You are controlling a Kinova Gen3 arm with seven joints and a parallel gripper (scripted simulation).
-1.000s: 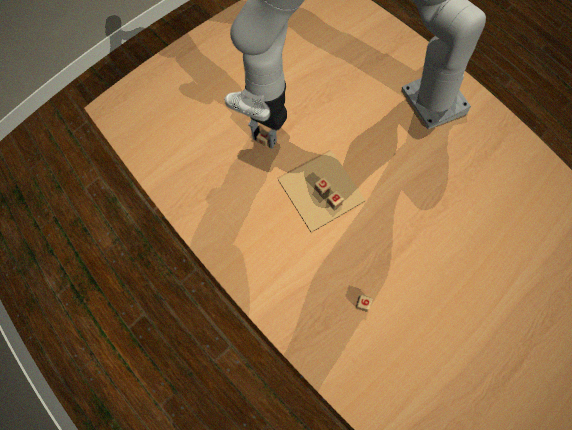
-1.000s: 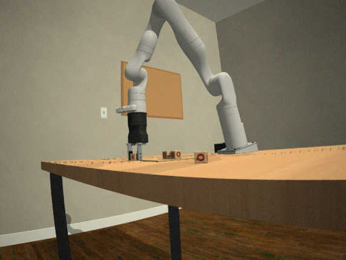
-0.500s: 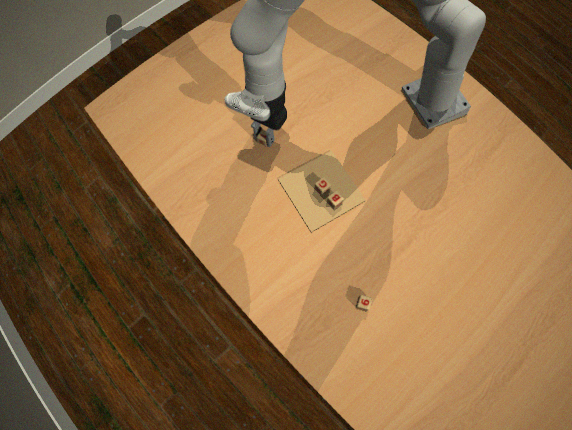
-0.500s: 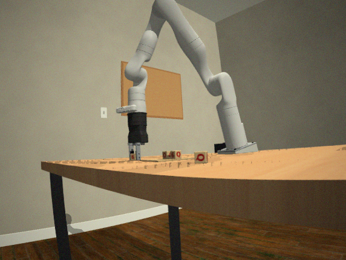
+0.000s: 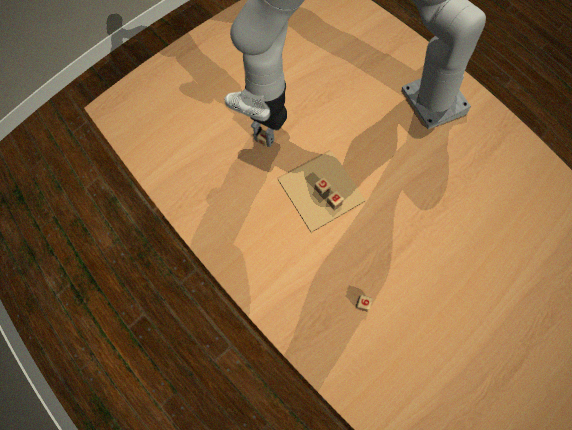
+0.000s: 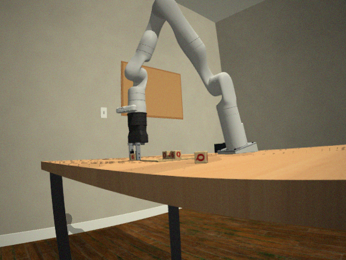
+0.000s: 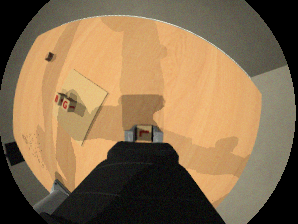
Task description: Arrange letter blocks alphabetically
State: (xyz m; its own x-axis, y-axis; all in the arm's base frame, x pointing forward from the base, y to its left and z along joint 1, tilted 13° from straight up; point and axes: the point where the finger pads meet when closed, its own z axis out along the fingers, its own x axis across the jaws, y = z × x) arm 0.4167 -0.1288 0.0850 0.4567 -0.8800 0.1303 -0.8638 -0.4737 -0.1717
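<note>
Right now my hand is 170 mm to the right of the tan mat, 40 mm past it and 20 mm above it. Also, from my hand: block marked B (210 mm to the left, 40 mm behind).
</note>
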